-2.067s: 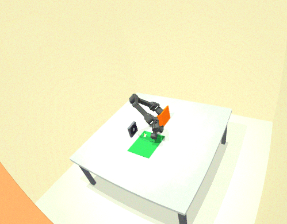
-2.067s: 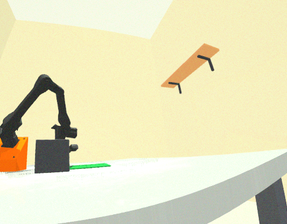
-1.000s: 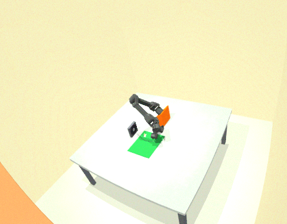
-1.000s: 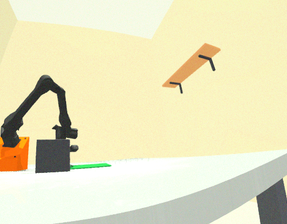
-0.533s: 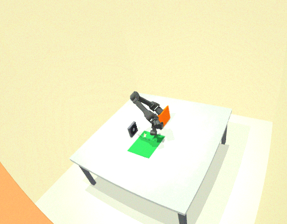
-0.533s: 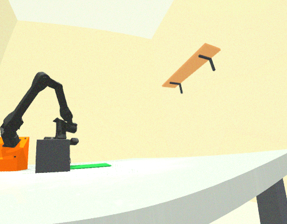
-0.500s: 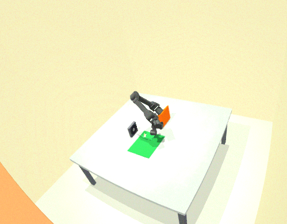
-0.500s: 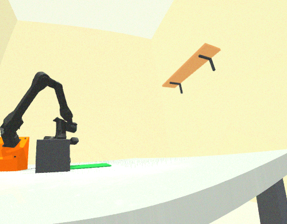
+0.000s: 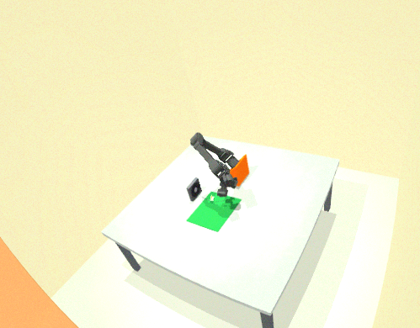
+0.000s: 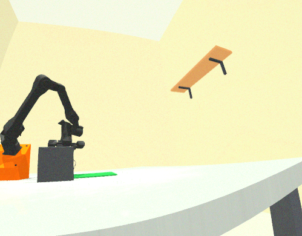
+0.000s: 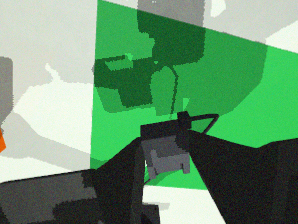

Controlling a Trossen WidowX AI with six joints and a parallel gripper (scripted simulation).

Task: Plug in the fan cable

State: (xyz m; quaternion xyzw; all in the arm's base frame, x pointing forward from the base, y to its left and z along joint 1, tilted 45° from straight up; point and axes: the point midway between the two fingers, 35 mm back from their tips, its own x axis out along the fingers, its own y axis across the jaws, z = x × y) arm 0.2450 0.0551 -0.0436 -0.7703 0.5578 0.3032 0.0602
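Now: gripper tip 90 mm short of the green board, 90 mm above it and 30 mm to the left of it. From my gripper tip the other things lie so: white four-pin header (110 mm to the right, 80 mm below); dark fan plug (10 mm to the right); dark square fan (230 mm to the right, 20 mm below, 20 mm ahead).
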